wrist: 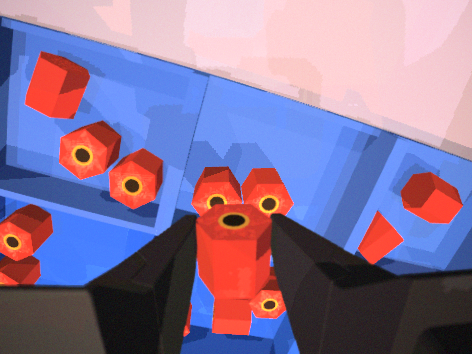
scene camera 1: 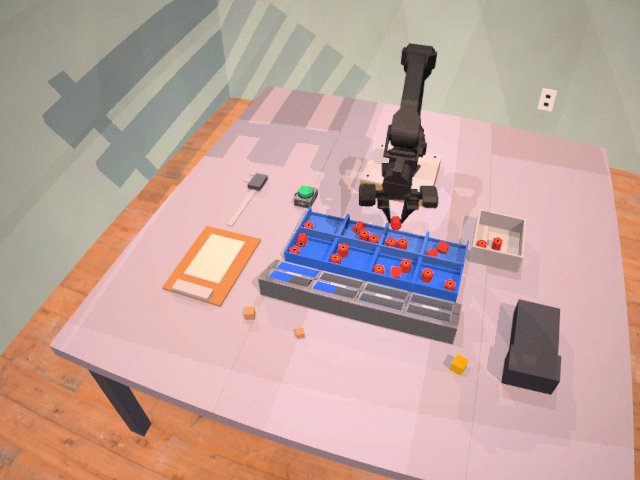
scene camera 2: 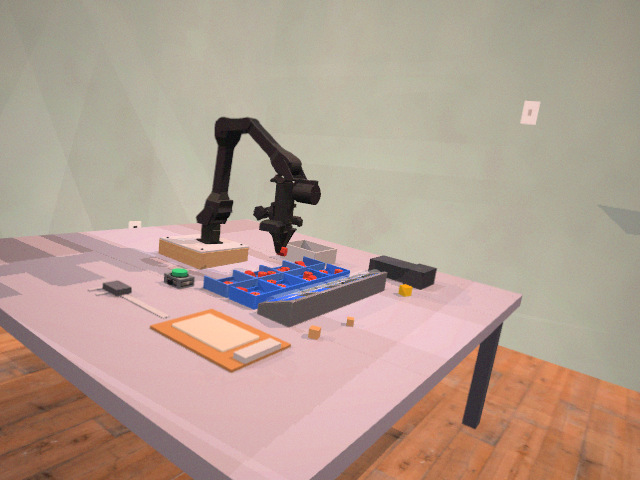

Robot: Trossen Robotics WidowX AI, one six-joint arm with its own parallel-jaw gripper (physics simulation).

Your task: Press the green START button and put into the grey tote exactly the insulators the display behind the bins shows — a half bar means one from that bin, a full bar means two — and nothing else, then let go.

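Observation:
My gripper [scene camera 1: 395, 221] [scene camera 2: 281, 251] [wrist: 233, 225] is shut on a red insulator [scene camera 1: 395, 224] [scene camera 2: 283, 252] [wrist: 234, 260], upright above the blue bins [scene camera 1: 356, 270] [scene camera 2: 217, 285]. Two insulators [scene camera 1: 391, 242] [scene camera 1: 402, 243] lie in the far-row bin, third from left. The grey tote [scene camera 1: 496, 258] [scene camera 2: 320, 254], right of the bins, holds two red insulators [scene camera 1: 481, 243] [scene camera 1: 497, 243]. The display [scene camera 1: 356, 310] [scene camera 2: 330, 303] shows, in its leftmost cell, a full blue bar above a half bar; the second cell's lower bar is half blue. The green button [scene camera 1: 306, 191] [scene camera 2: 179, 272] stands left of the arm.
A black block [scene camera 1: 532, 341] [scene camera 2: 403, 271] stands front right. A yellow cube [scene camera 1: 459, 364] [scene camera 2: 405, 290] and two orange cubes [scene camera 1: 249, 313] [scene camera 1: 299, 332] lie in front of the display. An orange clipboard [scene camera 1: 224, 291] [scene camera 2: 186, 343] and a dark grey plug-like block [scene camera 1: 257, 181] [scene camera 2: 116, 287] lie left.

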